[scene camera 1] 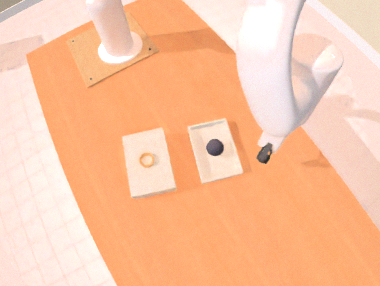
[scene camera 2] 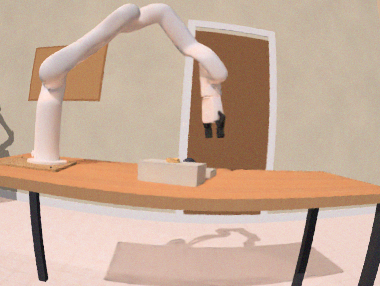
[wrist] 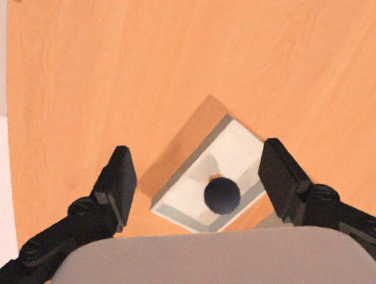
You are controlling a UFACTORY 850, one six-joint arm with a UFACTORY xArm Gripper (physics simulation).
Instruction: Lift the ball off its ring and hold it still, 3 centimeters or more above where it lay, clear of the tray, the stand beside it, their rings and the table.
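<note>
The dark ball (scene camera 1: 215, 147) (scene camera 2: 189, 160) (wrist: 222, 195) sits in the pale tray (scene camera 1: 222, 177) (wrist: 187, 228). A bit of its orange ring (wrist: 214, 176) shows at the ball's edge in the wrist view. The pale box-like stand (scene camera 1: 150, 181) (scene camera 2: 170, 172) is beside the tray, with an orange ring (scene camera 1: 146, 160) (scene camera 2: 172, 160) on top. My gripper (scene camera 1: 264, 154) (scene camera 2: 215, 137) (wrist: 197, 159) is open and empty. It hangs high above the table, beyond the tray's side away from the stand in scene camera 1. In the wrist view the ball shows between the fingers, nearer the right one, well below them.
The orange wooden table (scene camera 1: 200, 225) (scene camera 2: 280, 185) (wrist: 100, 75) bears the tray and stand. The arm's base (scene camera 1: 120, 47) (scene camera 2: 46, 160) stands on a wooden board (scene camera 1: 90, 75) (scene camera 2: 15, 162) at one end. A brown door (scene camera 2: 235, 100) is in the wall behind.
</note>
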